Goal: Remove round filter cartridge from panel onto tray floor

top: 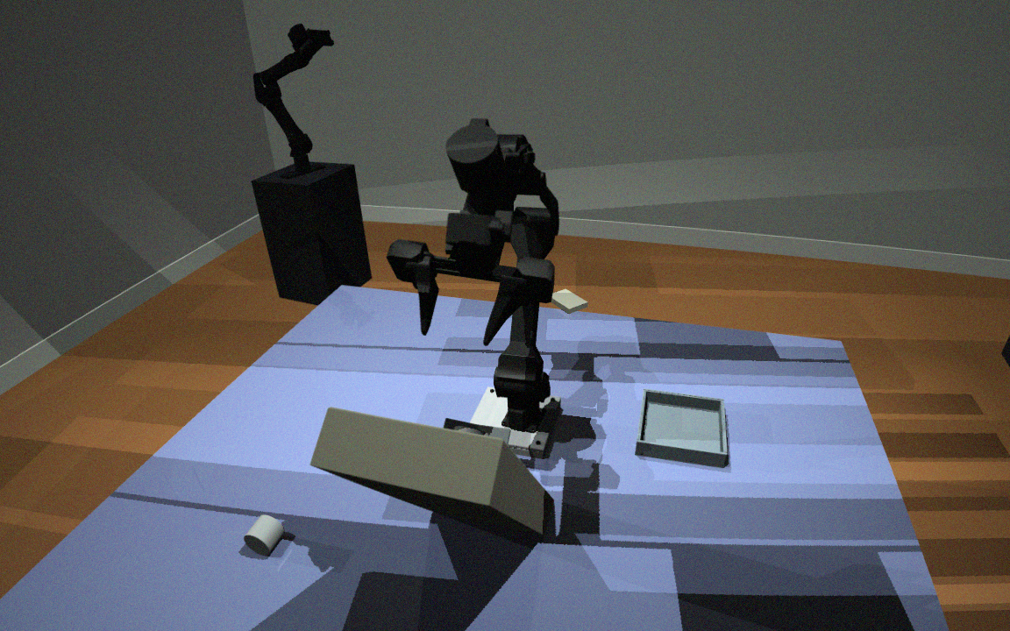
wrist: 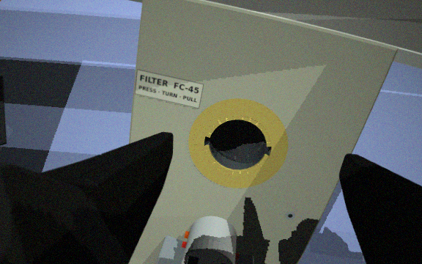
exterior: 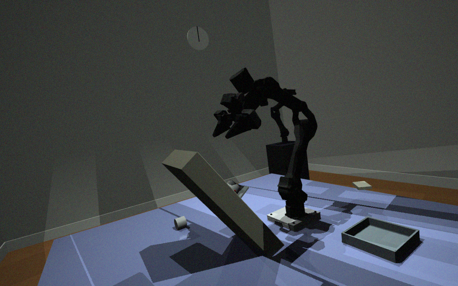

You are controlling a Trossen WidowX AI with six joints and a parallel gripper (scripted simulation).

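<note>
The round filter cartridge is 170 mm below my gripper tip and 20 mm behind it. The rest, counted from my gripper tip: dark tray: 370 mm behind, 360 mm below, 240 mm to the left; slanted service panel: 190 mm below, 30 mm ahead; grey bracket: 200 mm below, 30 mm behind.
</note>
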